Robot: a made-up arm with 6 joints.
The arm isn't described. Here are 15 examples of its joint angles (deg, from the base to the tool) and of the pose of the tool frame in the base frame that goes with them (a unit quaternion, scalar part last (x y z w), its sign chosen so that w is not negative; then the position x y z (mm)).
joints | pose
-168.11 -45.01 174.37 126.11 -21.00 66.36 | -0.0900 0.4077 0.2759 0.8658 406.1 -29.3 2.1
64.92 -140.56 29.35 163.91 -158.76 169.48 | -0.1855 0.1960 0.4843 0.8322 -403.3 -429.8 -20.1
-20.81 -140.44 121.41 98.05 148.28 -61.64 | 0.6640 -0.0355 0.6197 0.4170 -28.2 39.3 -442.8
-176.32 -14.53 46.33 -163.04 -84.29 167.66 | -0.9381 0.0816 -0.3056 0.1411 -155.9 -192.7 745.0
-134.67 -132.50 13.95 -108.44 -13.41 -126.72 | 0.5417 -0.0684 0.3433 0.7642 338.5 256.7 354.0
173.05 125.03 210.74 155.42 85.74 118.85 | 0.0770 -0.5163 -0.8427 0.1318 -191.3 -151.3 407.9
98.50 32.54 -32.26 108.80 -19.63 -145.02 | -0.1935 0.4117 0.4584 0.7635 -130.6 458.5 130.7
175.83 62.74 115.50 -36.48 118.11 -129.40 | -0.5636 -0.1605 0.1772 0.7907 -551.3 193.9 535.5
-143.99 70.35 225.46 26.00 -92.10 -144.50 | -0.0610 -0.8917 0.0041 0.4485 3.7 214.5 351.0
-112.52 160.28 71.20 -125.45 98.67 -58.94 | 0.2948 0.4042 0.7735 0.3891 124.2 10.9 -468.6
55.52 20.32 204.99 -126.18 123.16 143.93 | 0.7826 -0.1477 0.2382 0.5558 -263.7 -185.2 549.7
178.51 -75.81 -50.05 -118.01 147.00 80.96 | -0.0901 0.3000 0.2860 0.9056 -159.3 -85.4 255.8
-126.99 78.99 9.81 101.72 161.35 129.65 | -0.8551 -0.1411 -0.4853 0.1156 -316.3 -484.3 -67.9
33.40 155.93 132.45 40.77 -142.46 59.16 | 0.4766 -0.8564 -0.1935 0.0450 507.8 161.9 -112.8
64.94 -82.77 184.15 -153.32 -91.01 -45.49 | -0.6437 -0.6536 0.2949 0.2672 -313.1 -267.5 -171.9
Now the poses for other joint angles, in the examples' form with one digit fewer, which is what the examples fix.
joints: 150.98 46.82 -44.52 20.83 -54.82 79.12
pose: 0.746 0.132 -0.269 0.595 -138 280 -27
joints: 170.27 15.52 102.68 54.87 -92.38 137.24
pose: -0.512 -0.786 0.309 0.157 82 97 827
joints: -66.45 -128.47 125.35 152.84 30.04 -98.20
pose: 0.344 0.703 0.186 0.594 61 284 -389
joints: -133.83 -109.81 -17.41 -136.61 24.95 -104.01
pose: 0.441 -0.494 0.674 0.329 197 5 472
